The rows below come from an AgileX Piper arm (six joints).
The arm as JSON. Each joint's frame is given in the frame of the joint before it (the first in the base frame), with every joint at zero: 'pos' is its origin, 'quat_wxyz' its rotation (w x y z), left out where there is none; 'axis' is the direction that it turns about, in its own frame. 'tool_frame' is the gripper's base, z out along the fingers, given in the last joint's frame.
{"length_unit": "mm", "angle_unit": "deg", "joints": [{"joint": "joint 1", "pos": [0.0, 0.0, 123.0], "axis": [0.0, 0.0, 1.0]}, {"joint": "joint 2", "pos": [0.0, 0.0, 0.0], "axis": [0.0, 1.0, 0.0]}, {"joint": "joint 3", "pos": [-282.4, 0.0, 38.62], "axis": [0.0, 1.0, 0.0]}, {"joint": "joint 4", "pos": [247.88, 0.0, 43.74], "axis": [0.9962, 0.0, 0.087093]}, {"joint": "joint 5", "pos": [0.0, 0.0, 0.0], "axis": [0.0, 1.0, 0.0]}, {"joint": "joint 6", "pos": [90.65, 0.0, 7.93], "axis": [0.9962, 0.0, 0.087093]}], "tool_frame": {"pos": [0.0, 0.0, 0.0], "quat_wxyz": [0.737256, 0.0, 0.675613, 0.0]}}
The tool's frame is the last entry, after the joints.
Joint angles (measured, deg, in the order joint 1, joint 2, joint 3, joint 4, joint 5, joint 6), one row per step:
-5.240, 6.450, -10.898, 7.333, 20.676, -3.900
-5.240, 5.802, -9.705, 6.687, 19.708, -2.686
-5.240, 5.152, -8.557, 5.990, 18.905, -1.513
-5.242, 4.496, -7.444, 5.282, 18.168, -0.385
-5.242, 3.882, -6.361, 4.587, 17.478, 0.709
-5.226, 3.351, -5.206, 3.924, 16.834, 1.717
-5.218, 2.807, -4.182, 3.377, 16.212, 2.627
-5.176, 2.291, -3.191, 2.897, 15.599, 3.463
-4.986, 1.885, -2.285, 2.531, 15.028, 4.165
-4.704, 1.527, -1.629, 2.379, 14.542, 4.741
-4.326, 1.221, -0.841, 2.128, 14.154, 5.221
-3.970, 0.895, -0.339, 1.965, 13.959, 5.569
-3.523, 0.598, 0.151, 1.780, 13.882, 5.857
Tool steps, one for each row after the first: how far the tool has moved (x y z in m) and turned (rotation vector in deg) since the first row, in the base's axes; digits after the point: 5 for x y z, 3 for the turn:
-0.00010, -0.00052, -0.00484, 0.537, -0.415, -0.449
-0.00027, -0.00100, -0.00969, 0.987, -0.715, -0.856
-0.00048, -0.00145, -0.01443, 1.382, -0.994, -1.231
-0.00063, -0.00187, -0.01911, 1.759, -1.219, -1.575
-0.00060, -0.00224, -0.02438, 2.096, -1.246, -1.866
-0.00067, -0.00253, -0.02890, 2.440, -1.401, -2.118
-0.00071, -0.00275, -0.03327, 2.778, -1.555, -2.303
-0.00063, -0.00276, -0.03731, 3.104, -1.639, -2.295
-0.00063, -0.00258, -0.04006, 3.512, -1.842, -2.143
-0.00052, -0.00234, -0.04381, 3.747, -1.749, -1.887
-0.00063, -0.00205, -0.04614, 3.931, -1.766, -1.610
-0.00072, -0.00168, -0.04862, 4.042, -1.640, -1.234

